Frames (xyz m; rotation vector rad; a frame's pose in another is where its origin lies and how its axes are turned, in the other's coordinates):
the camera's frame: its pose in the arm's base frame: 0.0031 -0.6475 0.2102 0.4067 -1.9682 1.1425
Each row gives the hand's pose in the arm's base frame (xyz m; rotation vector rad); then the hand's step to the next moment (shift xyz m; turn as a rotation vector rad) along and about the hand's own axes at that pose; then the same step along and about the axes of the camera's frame.
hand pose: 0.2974 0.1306 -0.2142 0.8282 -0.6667 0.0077
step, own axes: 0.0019 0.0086 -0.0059 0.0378 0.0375 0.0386
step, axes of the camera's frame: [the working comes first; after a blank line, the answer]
step, axes of the arm's base frame: 0.0025 0.0095 0.0040 -0.0005 -0.0098 0.0650

0.0026 0.0013 -0.0102 0.0495 -0.0424 -0.0088
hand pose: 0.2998 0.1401 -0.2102 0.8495 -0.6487 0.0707
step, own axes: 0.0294 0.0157 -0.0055 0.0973 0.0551 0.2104
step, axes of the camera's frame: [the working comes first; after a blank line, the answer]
step, axes of the arm's base frame: 0.0217 0.0088 0.0244 -0.0446 -0.1326 0.1929

0.0064 -0.0226 -0.0243 0.1619 -0.1549 0.0809
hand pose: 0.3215 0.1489 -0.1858 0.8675 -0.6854 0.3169
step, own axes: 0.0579 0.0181 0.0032 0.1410 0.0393 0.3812
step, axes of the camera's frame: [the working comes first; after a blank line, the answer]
step, axes of the arm's base frame: 0.0324 0.0078 0.0508 -0.0758 -0.2772 0.2901

0.0200 -0.0449 -0.0357 0.2402 -0.2696 0.1908
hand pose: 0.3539 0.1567 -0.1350 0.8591 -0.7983 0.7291
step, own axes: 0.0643 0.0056 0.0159 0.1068 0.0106 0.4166
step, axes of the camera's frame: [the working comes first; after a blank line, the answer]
step, axes of the arm's base frame: 0.0230 0.0035 0.0623 -0.0804 -0.3286 0.2658

0.0342 -0.0481 -0.0306 0.2184 -0.2805 0.2423
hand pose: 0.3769 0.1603 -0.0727 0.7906 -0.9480 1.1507
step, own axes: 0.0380 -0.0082 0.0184 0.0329 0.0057 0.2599
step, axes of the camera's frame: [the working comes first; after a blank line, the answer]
step, axes of the arm's base frame: 0.0091 -0.0038 0.0419 -0.0536 -0.2181 0.1349

0.0263 -0.0317 -0.0124 0.1130 -0.1622 0.1720
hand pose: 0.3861 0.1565 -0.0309 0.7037 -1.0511 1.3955
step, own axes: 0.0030 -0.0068 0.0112 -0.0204 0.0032 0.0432
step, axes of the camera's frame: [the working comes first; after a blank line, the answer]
step, axes of the arm's base frame: 0.0044 -0.0094 0.0085 -0.0079 -0.0472 -0.0011

0.0028 -0.0127 0.0035 -0.0013 -0.0200 0.0435
